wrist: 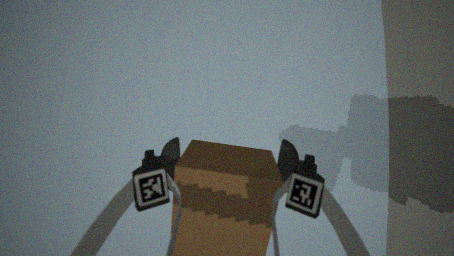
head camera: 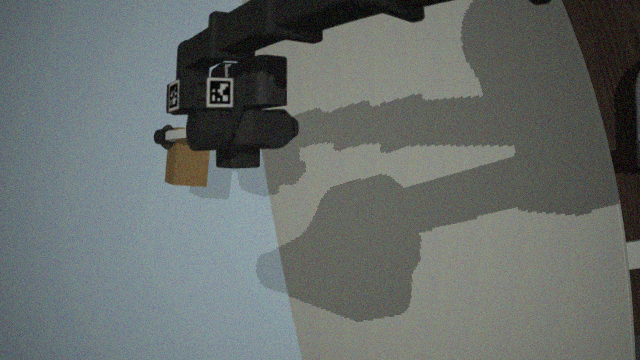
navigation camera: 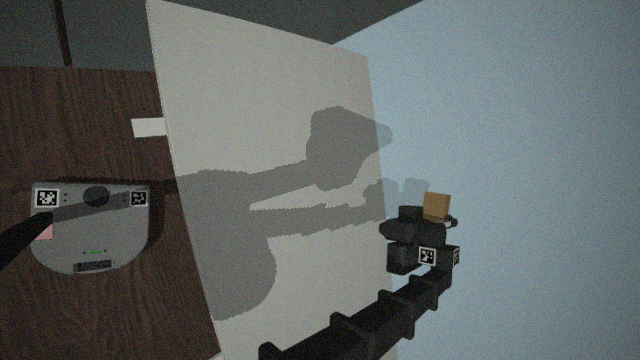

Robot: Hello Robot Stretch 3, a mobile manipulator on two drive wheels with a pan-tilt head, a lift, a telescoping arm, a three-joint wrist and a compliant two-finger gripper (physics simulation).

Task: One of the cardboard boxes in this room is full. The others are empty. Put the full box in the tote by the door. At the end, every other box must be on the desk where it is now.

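Frame: origin at the robot's base, x right, y ahead, z up, level; centimetres.
Seen in the pictures: gripper, fingertip midpoint: (wrist: 229, 157) (navigation camera: 436, 219); robot's base, link origin: (navigation camera: 96, 195).
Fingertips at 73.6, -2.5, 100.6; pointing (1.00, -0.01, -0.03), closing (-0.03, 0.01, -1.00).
Observation:
Pixels of each thing's middle, then the offset from my fingertips to it, as dx, dy, dz. "spot": a spot on its surface instead. Level surfaces: height alone.
- brown cardboard box, body centre: (wrist: 222, 215) (head camera: 187, 156) (navigation camera: 435, 208) -2.9, +3.4, +0.5
- pale desk, surface height: dz -28.6
- dark wood floor, surface height: dz -100.6
- white piece, surface spot: (navigation camera: 149, 127) spot: -56.5, +32.5, -98.0
A brown cardboard box (head camera: 187, 167) (navigation camera: 436, 205) (wrist: 222, 235) is held between the two fingertips of my gripper (head camera: 172, 136) (navigation camera: 447, 221) (wrist: 229, 157), which is shut on it. The box is raised, in front of the light blue surface past the desk's edge. Its contents cannot be seen. The pale desk (head camera: 525, 280) (navigation camera: 240, 100) (wrist: 420, 45) lies beside the gripper, with shadows of the robot across it. The other boxes, the tote and the door do not show in these views.
The light blue wall (head camera: 90, 260) (navigation camera: 540, 125) (wrist: 100, 60) borders the desk. My base (navigation camera: 95, 230) stands on the dark wood floor (navigation camera: 145, 310) beside the desk's opposite edge. A white piece (navigation camera: 149, 127) sticks out from under that edge. My extended arm (navigation camera: 360, 320) crosses over the desk.

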